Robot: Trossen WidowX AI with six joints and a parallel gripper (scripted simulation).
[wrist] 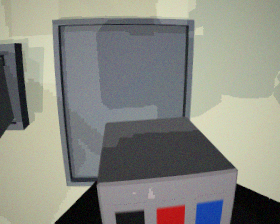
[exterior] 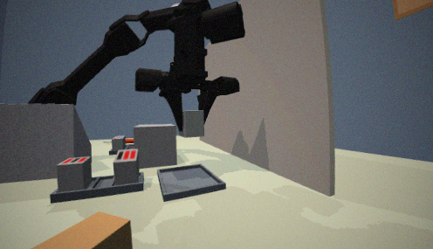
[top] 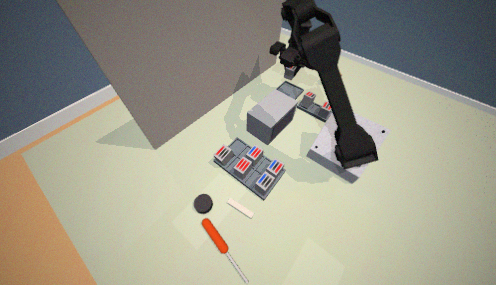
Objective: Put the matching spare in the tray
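My gripper tip is now 1 cm past the shallow tray, 1 cm to the right of it and 9 cm above it. Round my gripper tip: spare block: 2 cm above; then rack: 14 cm behind, 4 cm to the left, 9 cm below; then mounted unit: 2 cm behind, 22 cm to the left, 4 cm below.
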